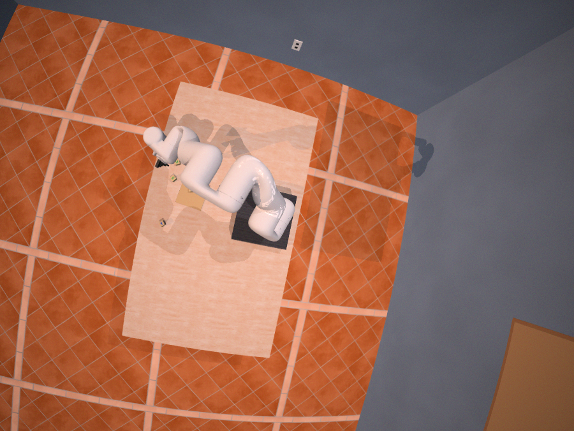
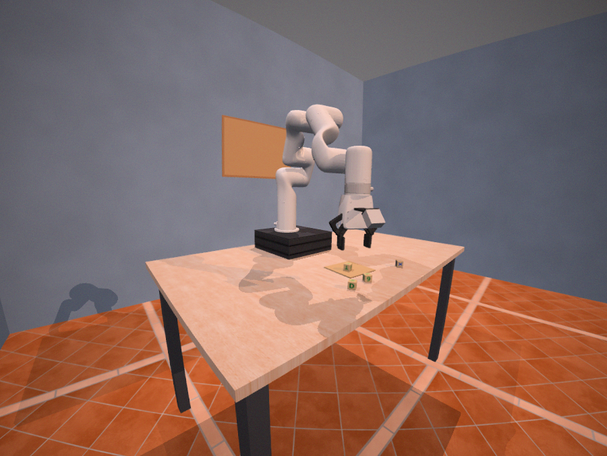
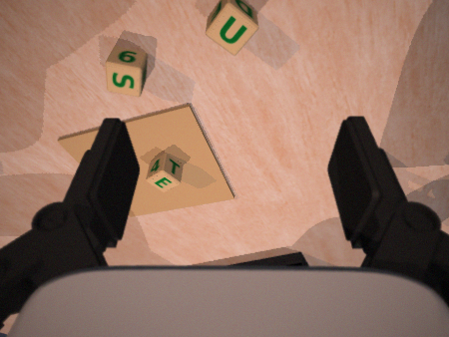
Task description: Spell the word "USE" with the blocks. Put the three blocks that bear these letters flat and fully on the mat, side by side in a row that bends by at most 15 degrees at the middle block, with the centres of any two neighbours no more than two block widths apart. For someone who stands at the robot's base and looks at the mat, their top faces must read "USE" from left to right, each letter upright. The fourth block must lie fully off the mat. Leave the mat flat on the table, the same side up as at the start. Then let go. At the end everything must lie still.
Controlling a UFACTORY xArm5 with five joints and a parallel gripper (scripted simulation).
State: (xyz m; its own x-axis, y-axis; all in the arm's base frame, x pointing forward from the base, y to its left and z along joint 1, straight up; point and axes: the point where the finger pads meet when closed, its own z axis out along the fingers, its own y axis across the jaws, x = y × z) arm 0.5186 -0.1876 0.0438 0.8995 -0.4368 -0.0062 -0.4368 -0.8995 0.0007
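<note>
My gripper is now 12 cm above the U block. The rest, counted from my hand: S block: 12 cm below, 9 cm to the left; E block: 13 cm to the left, 12 cm below, 10 cm behind; tan mat: 15 cm to the left, 14 cm below, 11 cm behind.
</note>
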